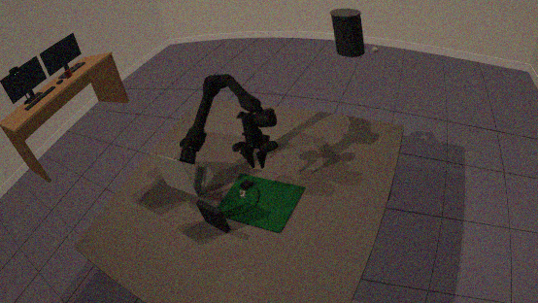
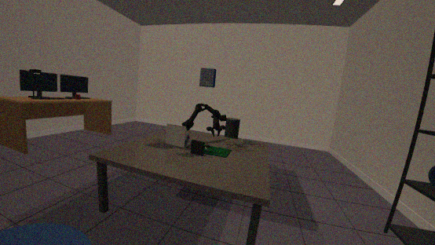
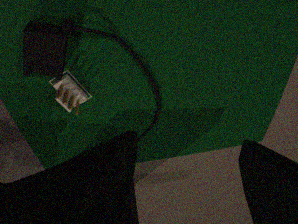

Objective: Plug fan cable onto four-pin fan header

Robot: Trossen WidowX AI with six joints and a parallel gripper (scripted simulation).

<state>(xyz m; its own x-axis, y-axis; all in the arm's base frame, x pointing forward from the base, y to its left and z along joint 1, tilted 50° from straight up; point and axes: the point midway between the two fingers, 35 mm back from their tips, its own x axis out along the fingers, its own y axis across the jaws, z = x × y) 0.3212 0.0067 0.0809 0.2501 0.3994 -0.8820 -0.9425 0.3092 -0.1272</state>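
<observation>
Right now my gripper tip is 110 mm above the dark fan plug and 80 mm past it. From my gripper tip the other things lie so: green board: 140 mm below, 70 mm to the right; dark fan: 220 mm to the right, 100 mm behind, 70 mm below.
</observation>
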